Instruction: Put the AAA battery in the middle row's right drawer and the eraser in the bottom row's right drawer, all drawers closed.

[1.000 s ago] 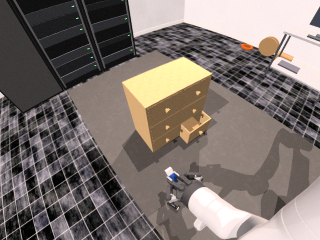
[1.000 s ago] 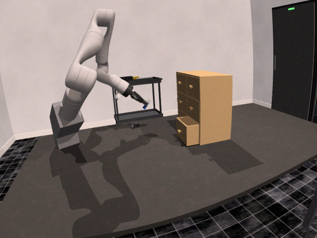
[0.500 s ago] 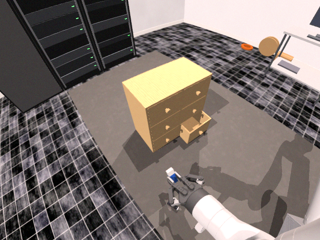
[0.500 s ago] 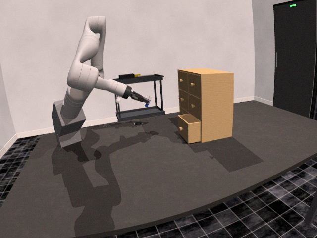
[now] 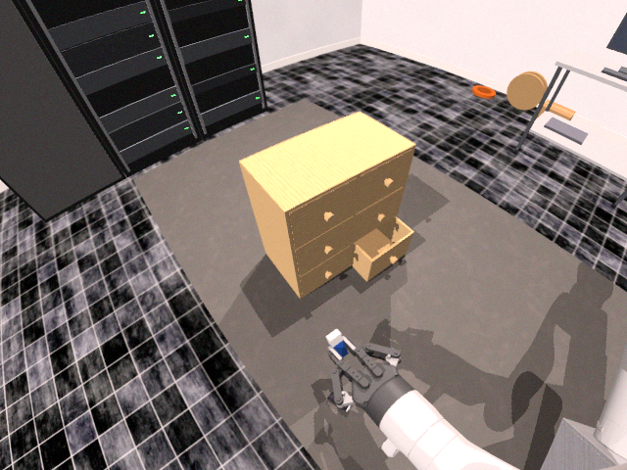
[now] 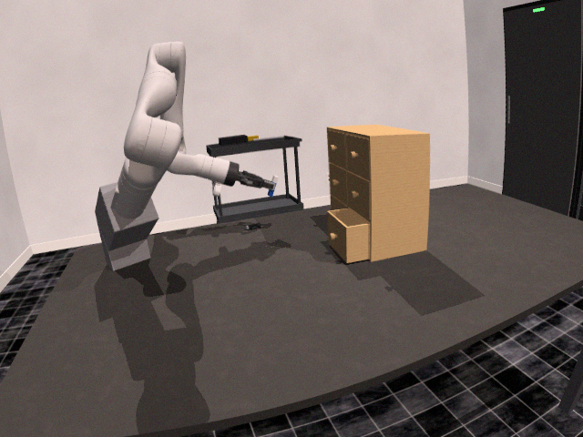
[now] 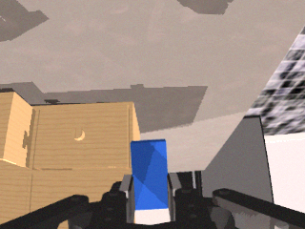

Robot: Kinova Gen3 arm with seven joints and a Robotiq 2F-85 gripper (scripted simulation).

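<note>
My gripper is now 20 mm short of the white eraser. Also, from my hand: green AAA battery (240 mm ahead, 280 mm to the right, 30 mm below); dark AAA battery (50 mm behind, 50 mm to the left, 150 mm below).
</note>
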